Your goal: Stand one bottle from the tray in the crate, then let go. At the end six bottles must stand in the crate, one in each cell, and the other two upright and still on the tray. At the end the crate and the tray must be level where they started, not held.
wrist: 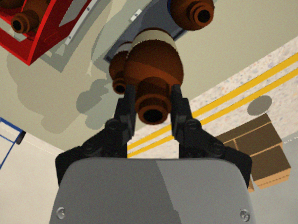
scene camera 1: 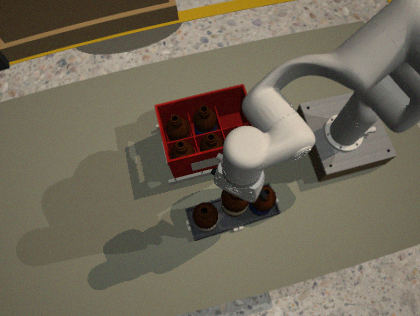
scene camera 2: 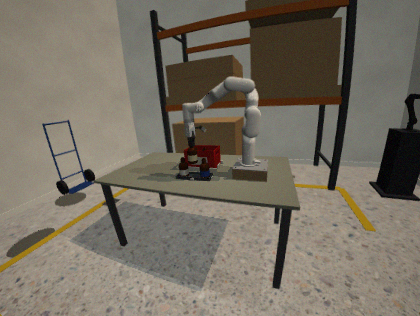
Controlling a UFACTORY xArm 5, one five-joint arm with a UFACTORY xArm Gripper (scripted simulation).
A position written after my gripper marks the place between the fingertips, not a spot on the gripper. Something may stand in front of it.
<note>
I see my gripper (wrist: 153,95) and a bottle (wrist: 153,64).
</note>
